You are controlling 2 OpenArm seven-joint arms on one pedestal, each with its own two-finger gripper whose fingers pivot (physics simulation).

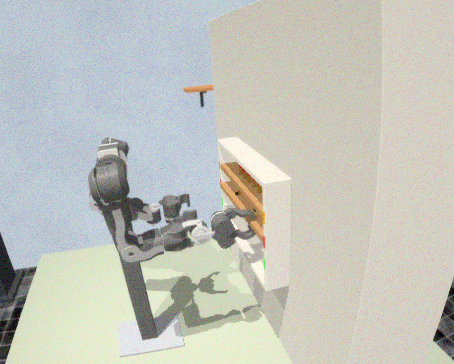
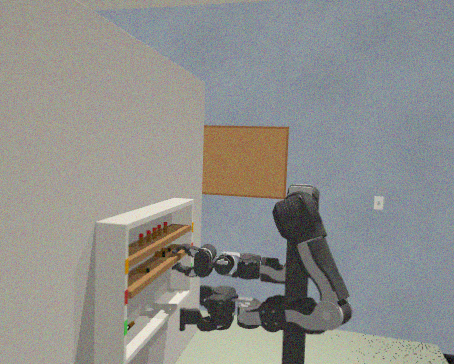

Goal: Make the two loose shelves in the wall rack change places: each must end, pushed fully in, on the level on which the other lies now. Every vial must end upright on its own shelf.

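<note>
The upper loose shelf [image 1: 240,184] [image 2: 160,245] lies in the white wall rack [image 1: 276,225] [image 2: 111,250] at the yellow marks. Several red-capped vials [image 2: 148,235] stand upright on it. The lower loose shelf [image 2: 155,276] is at the red mark. Small black-capped vials [image 2: 147,270] on it seem to lie tipped; their exact pose is hard to tell. A brown vial [image 2: 131,326] lies on the rack's bottom level. My right gripper [image 1: 254,224] [image 2: 174,257] is partly open and empty, its fingers around the lower shelf's front height. My left gripper [image 1: 189,207] [image 2: 191,306] is wide open and empty, away from the rack.
The rack's white bottom ledge [image 2: 150,330] runs below both loose shelves, by the green mark [image 2: 126,327]. The rack's side walls and white top [image 2: 150,211] frame the levels. The large beige wall [image 1: 300,100] [image 2: 100,125] stands behind it. A cork board [image 2: 245,162] hangs on the blue wall.
</note>
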